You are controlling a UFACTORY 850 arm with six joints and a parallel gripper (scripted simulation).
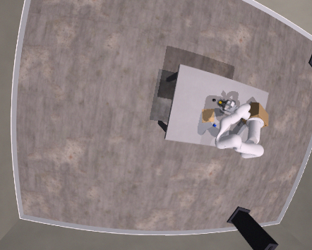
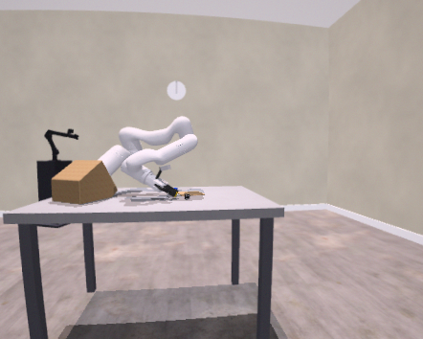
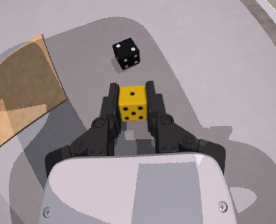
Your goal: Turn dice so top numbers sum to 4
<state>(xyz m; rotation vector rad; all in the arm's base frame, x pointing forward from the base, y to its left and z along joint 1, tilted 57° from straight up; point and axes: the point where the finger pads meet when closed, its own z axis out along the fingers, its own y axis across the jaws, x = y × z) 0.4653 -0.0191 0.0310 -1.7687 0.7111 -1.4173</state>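
Now: the yellow die 1 cm below my hand and 1 cm ahead of it. Round my hand: tan mat: 18 cm to the left, 5 cm ahead, 3 cm below; black die: 8 cm ahead, 2 cm below, 1 cm to the left; blue die: 23 cm to the left, 7 cm behind, 2 cm below.
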